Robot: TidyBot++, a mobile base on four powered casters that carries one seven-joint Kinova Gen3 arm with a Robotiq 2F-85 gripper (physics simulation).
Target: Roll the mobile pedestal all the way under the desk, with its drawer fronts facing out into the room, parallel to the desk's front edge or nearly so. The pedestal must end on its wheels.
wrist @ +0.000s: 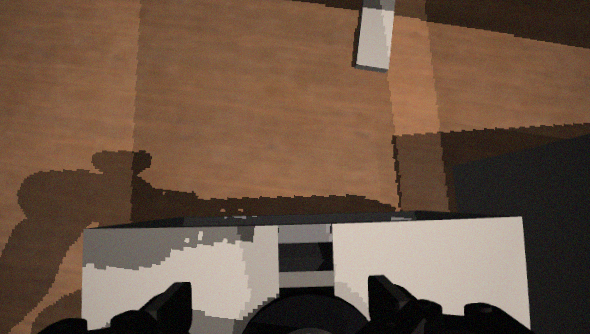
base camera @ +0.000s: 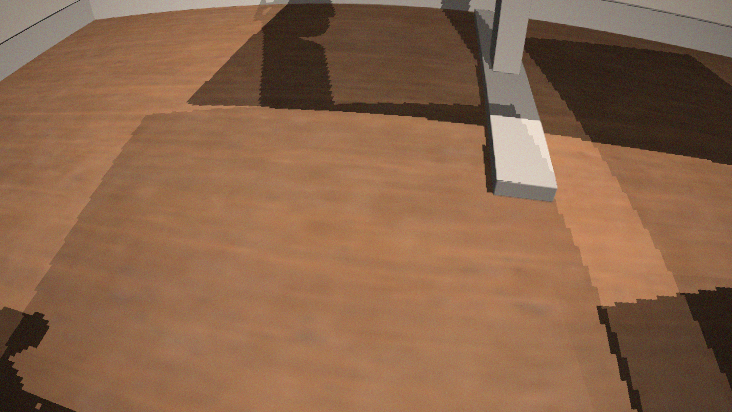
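The pedestal cannot be made out for certain. A dark grey shaded surface (wrist: 530,210) at the right edge of the wrist view may be part of it; its drawer fronts and wheels do not show. The desk shows by one pale foot (base camera: 519,153) (wrist: 375,37), lying along the floor at the upper right of the base view and at the top of the wrist view. An upright desk leg (base camera: 511,40) rises from that foot. The desk top does not show. My gripper (wrist: 280,299) is open, its fingers wide apart over my own white base, with nothing between them.
My white base top (wrist: 430,260) fills the bottom of the wrist view. A pale wall with a baseboard (base camera: 640,38) runs behind the desk foot, and another wall stretch (base camera: 46,43) is at the upper left. Dark shadows cross the wooden floor (base camera: 307,230).
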